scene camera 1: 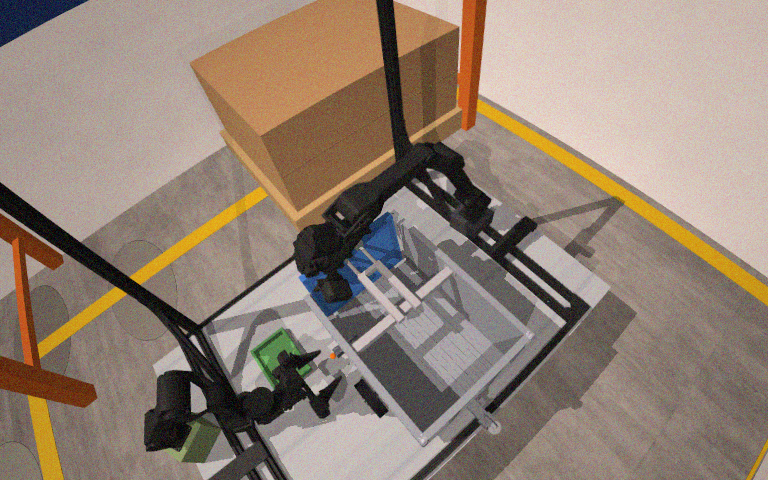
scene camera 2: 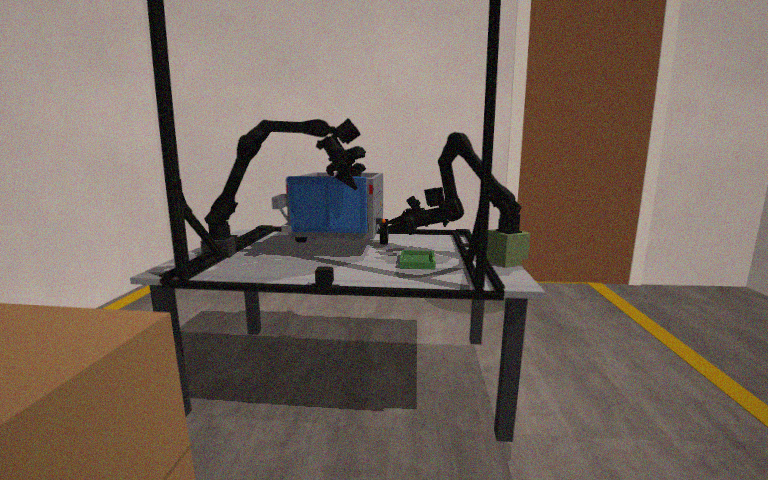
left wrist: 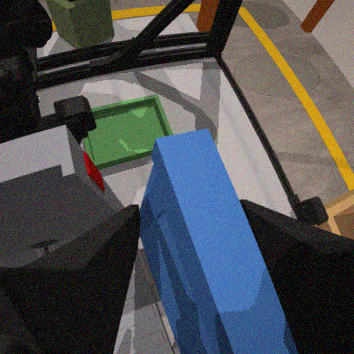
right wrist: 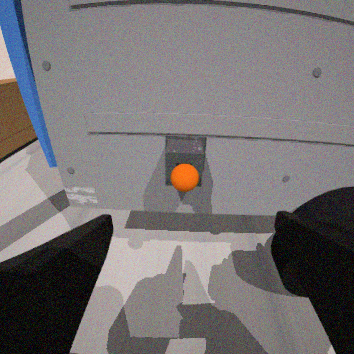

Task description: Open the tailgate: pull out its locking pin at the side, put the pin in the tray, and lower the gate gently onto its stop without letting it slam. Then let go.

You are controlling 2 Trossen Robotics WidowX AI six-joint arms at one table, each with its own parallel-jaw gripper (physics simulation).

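Seen in the pictures: left gripper, fingertip midpoint: [scene camera 1: 311,281] [scene camera 2: 359,189]; right gripper, fingertip midpoint: [scene camera 1: 331,363] [scene camera 2: 387,225] [right wrist: 194,221]; left arm's base, link origin: [scene camera 1: 472,212] [scene camera 2: 219,237]; right arm's base, link origin: [scene camera 1: 176,433] [scene camera 2: 508,231].
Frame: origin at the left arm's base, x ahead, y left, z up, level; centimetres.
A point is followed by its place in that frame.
The blue tailgate [scene camera 1: 389,227] {y -5.7, x 29.5, z 19.3 cm} [scene camera 2: 327,206] {y -8.1, x 41.2, z 12.6 cm} [left wrist: 210,200] {y -9.5, x 52.0, z 22.6 cm} [right wrist: 25,85] {y -8.4, x 54.5, z 10.0 cm} stands about upright at the end of the grey trailer bed [scene camera 1: 481,285] {y 21.3, x 29.0, z 21.8 cm} [right wrist: 200,90] {y 3.7, x 57.8, z 9.7 cm}. My left gripper [left wrist: 187,210] {y -9.7, x 52.3, z 18.4 cm} is shut on its top edge, one finger on each side. The locking pin's orange knob [scene camera 1: 332,356] {y 2.9, x 60.7, z 6.2 cm} [scene camera 2: 384,220] {y 2.1, x 60.8, z 5.9 cm} [right wrist: 184,177] {y 2.6, x 61.2, z 6.0 cm} shows at the dark bracket on the bed's side. My right gripper [scene camera 1: 329,366] {y 3.1, x 62.1, z 4.0 cm} [right wrist: 194,221] {y 3.1, x 62.1, z 4.0 cm} is open and empty, its fingers apart below and in front of the knob in the right wrist view. The green tray [scene camera 1: 274,344] {y -16.7, x 70.3, z -5.5 cm} [scene camera 2: 417,263] {y -19.2, x 71.0, z -4.4 cm} [left wrist: 112,135] {y -8.7, x 71.9, z -5.5 cm} holds nothing that I can see.
A black tyre [scene camera 1: 370,397] {y 16.2, x 61.1, z 4.1 cm} [right wrist: 332,215] {y 12.3, x 61.5, z 3.2 cm} is beside the right gripper. Black frame rails [scene camera 2: 334,290] {y -37.1, x 46.0, z -6.9 cm} edge the table. A green block [scene camera 1: 201,441] {y -7.4, x 100.3, z 0.4 cm} [scene camera 2: 508,247] {y -17.9, x 100.9, z 0.5 cm} stands under the right arm's base. A large cardboard box [scene camera 1: 339,73] is beyond the table.
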